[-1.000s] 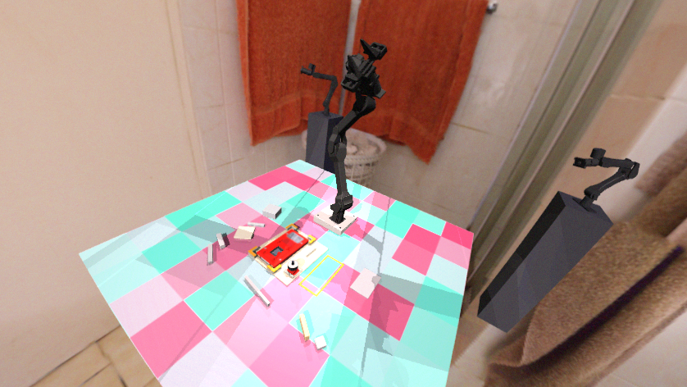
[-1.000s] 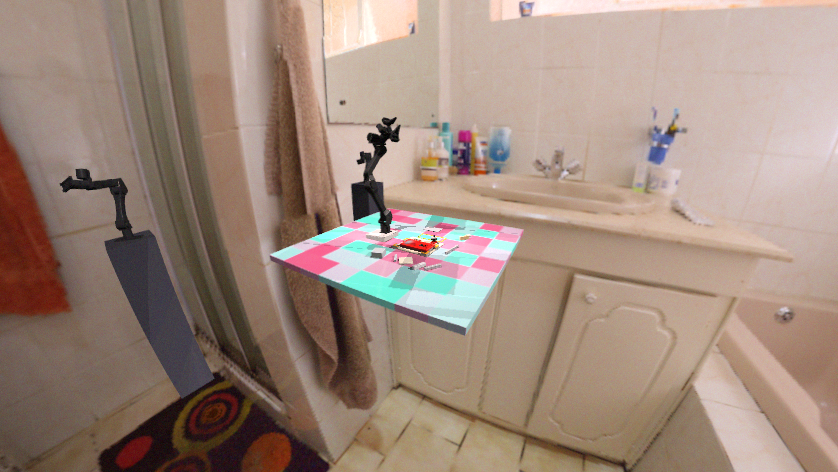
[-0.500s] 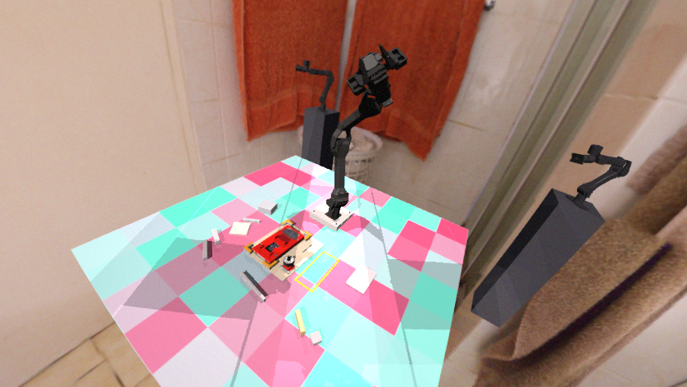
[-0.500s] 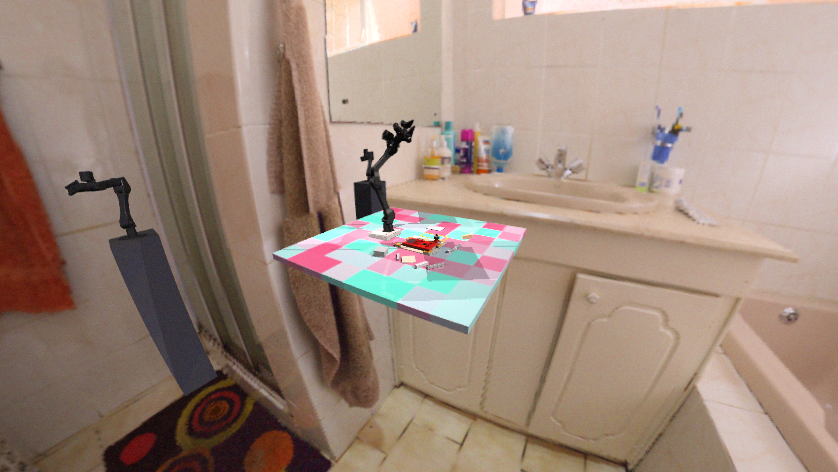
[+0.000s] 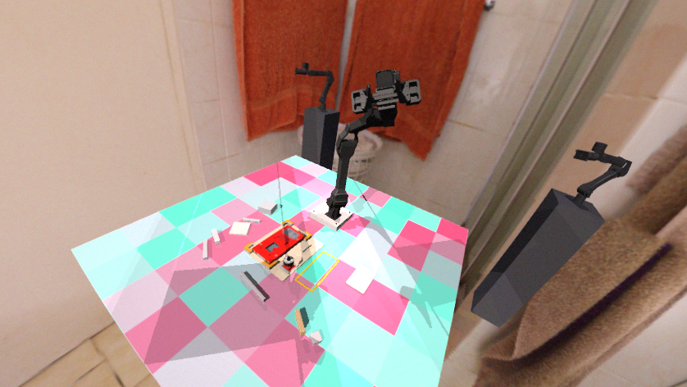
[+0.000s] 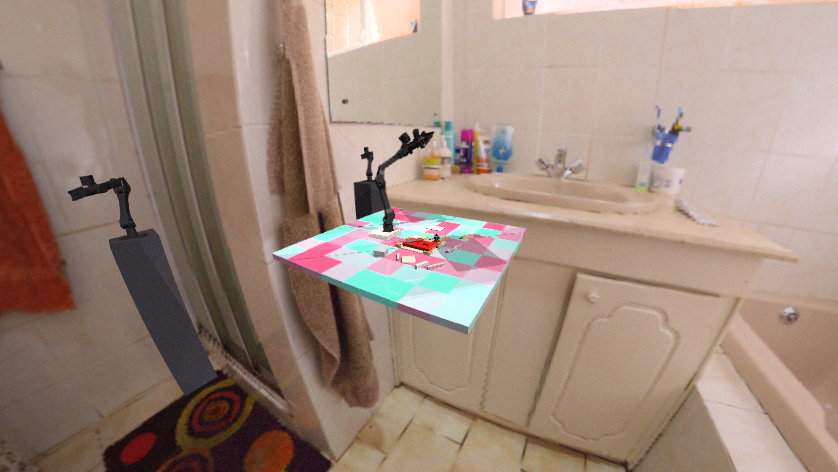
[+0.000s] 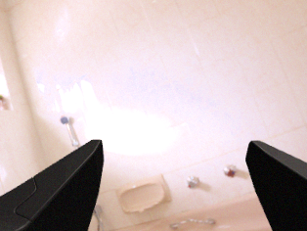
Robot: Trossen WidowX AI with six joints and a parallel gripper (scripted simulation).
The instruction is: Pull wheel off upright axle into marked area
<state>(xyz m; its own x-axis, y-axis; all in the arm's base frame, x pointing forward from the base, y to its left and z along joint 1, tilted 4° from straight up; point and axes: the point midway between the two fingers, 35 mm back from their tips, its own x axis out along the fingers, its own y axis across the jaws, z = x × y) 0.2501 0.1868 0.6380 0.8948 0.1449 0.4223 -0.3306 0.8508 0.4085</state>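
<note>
Now: gripper tip 650 mm above the black wheel, 160 mm to the left of it and 130 mm short of it. From my gripper tip the other things lie so: wooden stick: 680 mm below, 260 mm ahead, 20 mm to the left.
</note>
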